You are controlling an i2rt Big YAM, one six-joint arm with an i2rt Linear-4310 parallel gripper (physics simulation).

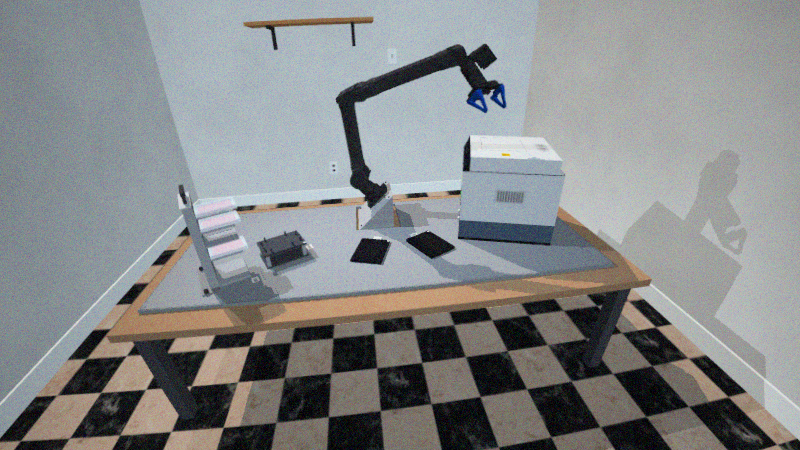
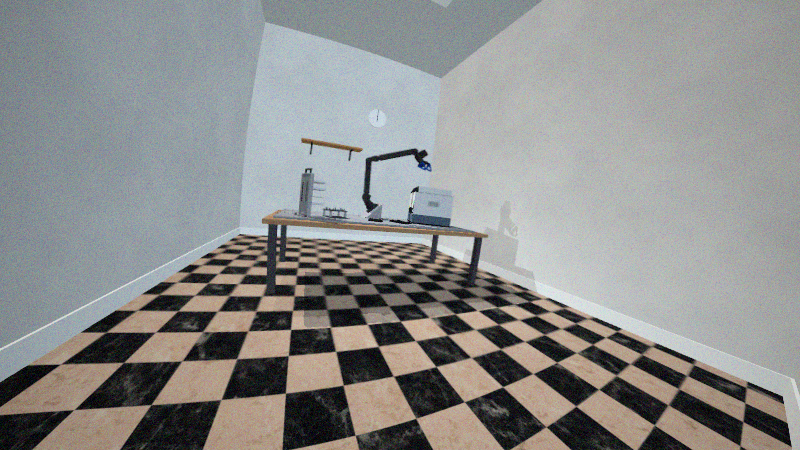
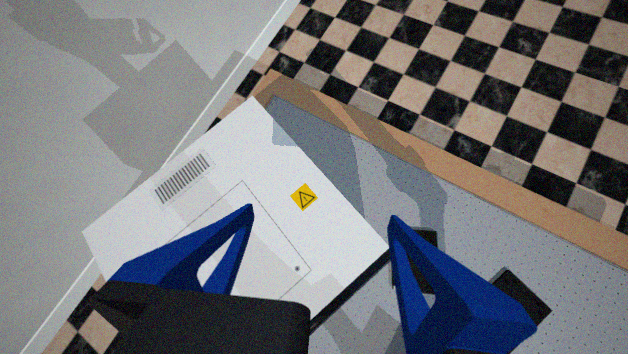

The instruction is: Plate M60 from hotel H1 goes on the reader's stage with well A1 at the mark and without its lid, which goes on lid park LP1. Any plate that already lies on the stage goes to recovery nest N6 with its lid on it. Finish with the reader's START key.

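Seen in the pictures: gripper, fingertip midpoint: (image 1: 496, 109) (image 2: 428, 170) (image 3: 319, 215); arm's base at its link origin: (image 1: 378, 196) (image 2: 372, 208).
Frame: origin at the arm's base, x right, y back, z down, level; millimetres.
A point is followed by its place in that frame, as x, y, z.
My gripper (image 1: 494, 108) @[-422, -292, -426] (image 2: 425, 169) @[-422, -292, -426] (image 3: 319, 215) @[-422, -292, -426] is open and empty, high above the reader, with its fingers pointing down. The reader (image 1: 511, 204) @[-497, -357, -80] (image 2: 430, 204) @[-458, -347, -106] (image 3: 265, 155) @[-562, -328, -262] is a white box with a dark blue base at the right of the bench. Its stage and START key do not show. The hotel (image 1: 199, 240) @[603, -491, -104] (image 2: 306, 193) @[636, -470, -77] stands at the left, with several pink-white plates on its shelves; its level labels cannot be read. Two flat black nests (image 1: 430, 244) @[-183, -342, 78] (image 1: 370, 250) @[58, -344, 81] lie mid-bench; their labels are unreadable. M60 and LP1 cannot be told apart.
A dark grey stand with short posts (image 1: 284, 247) (image 2: 334, 212) is between the hotel and the nests. The arm's base (image 1: 380, 215) @[1, -140, 32] is behind the nests. The bench's wooden edge (image 1: 358, 305) @[111, -630, 103] (image 3: 500, 200) @[-49, -604, 103] runs along the front. A wall shelf (image 1: 307, 22) (image 2: 330, 144) hangs behind.
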